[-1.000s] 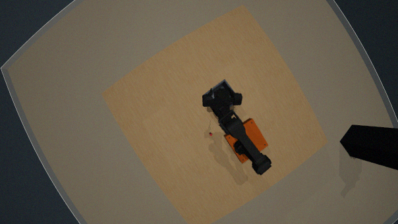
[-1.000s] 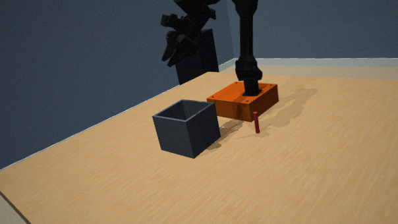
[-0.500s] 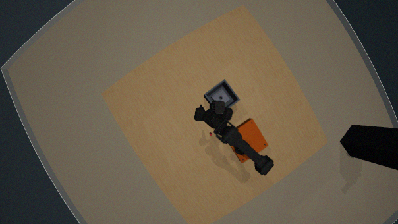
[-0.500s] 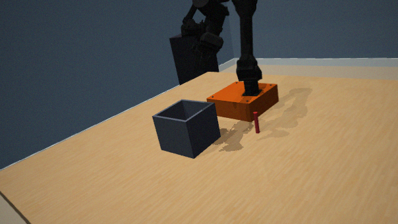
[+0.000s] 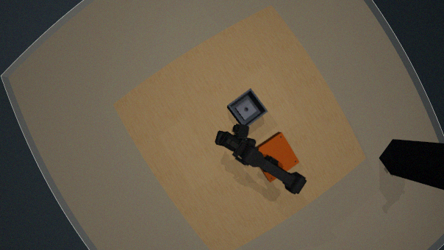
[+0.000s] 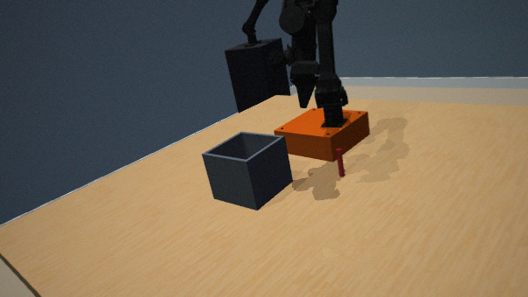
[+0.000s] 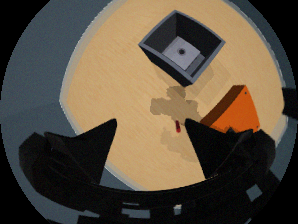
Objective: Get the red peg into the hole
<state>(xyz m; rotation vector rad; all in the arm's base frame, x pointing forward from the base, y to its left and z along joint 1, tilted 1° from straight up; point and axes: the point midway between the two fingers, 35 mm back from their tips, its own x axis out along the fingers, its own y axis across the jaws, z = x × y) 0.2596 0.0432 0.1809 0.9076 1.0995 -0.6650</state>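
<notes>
My gripper tip is 19 cm above the red peg, 9 cm past it and 4 cm to the right of it. From my gripper tip the other things lie so: grey plate 18 cm below, 17 cm to the right, 4 cm ahead.
</notes>
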